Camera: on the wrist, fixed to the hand. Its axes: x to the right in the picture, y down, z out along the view.
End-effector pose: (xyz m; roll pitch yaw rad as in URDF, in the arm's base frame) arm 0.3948 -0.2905 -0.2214 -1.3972 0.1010 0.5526
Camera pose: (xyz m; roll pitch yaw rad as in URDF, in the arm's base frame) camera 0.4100 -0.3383 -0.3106 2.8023 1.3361 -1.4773
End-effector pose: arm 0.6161 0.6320 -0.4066 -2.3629 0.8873 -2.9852
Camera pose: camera 0.6107 0.7341 -0.4112 2.3447 0.2420 1.4117
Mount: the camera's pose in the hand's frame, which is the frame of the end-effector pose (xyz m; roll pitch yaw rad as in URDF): -0.0031 0.0802 -0.0635 0.1318 0.3836 1.5756
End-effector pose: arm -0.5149 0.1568 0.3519 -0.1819 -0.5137 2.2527
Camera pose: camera -0.5894 0.1416 0.2833 -0.4571 0.4880 -2.7578
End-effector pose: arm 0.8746 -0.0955 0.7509 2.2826 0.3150 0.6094
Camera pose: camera 0.9006 -0.0826 0.8490 2.4873 -1.1230 -0.2304
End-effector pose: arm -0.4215 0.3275 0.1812 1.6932 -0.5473 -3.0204
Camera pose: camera -0.3673 0.2805 0.2542 -1.0425 -0.9660 -0.3503
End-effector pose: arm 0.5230 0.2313 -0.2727 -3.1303 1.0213 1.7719
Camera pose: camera 0.5919 0.2982 -0.2374 2.2196 -0.1950 0.5203
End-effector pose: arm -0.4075 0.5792 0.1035 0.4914 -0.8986 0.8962
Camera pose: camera -0.4785 0.6517 0.0898 -0.7716 -0.0636 2.5542
